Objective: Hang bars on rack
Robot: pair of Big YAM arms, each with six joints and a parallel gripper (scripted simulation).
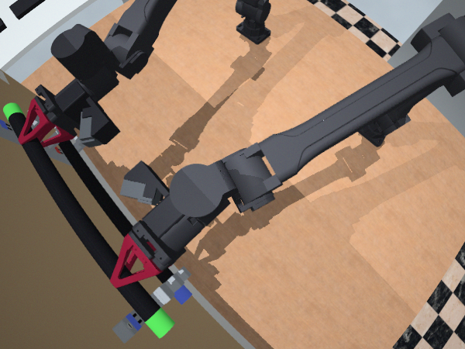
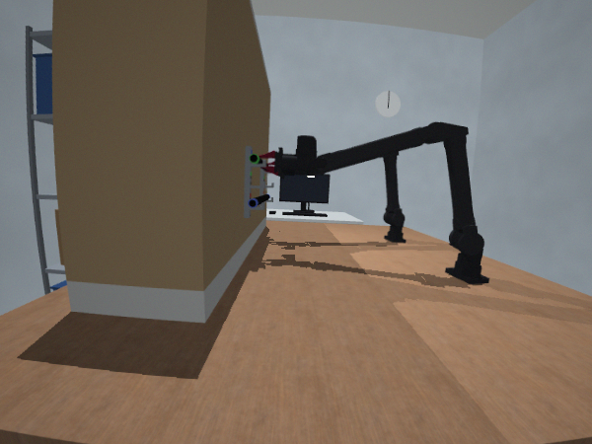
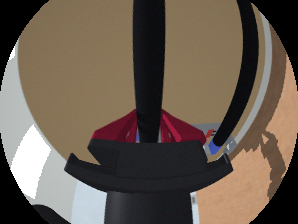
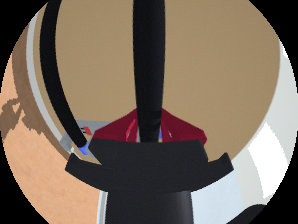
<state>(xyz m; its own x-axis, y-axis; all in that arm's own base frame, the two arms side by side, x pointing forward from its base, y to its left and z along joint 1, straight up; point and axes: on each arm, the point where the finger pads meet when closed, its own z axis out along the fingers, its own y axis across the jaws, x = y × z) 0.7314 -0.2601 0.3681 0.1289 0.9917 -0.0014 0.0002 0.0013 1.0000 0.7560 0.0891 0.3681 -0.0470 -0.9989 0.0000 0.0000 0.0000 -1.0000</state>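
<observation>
My left gripper is now 150 mm to the left of the green-ended bar. From my left hand the other things lie so: brown wall (180 mm ahead, 130 mm to the right, 80 mm above); then blue-ended bar (150 mm to the right, 150 mm below).
</observation>
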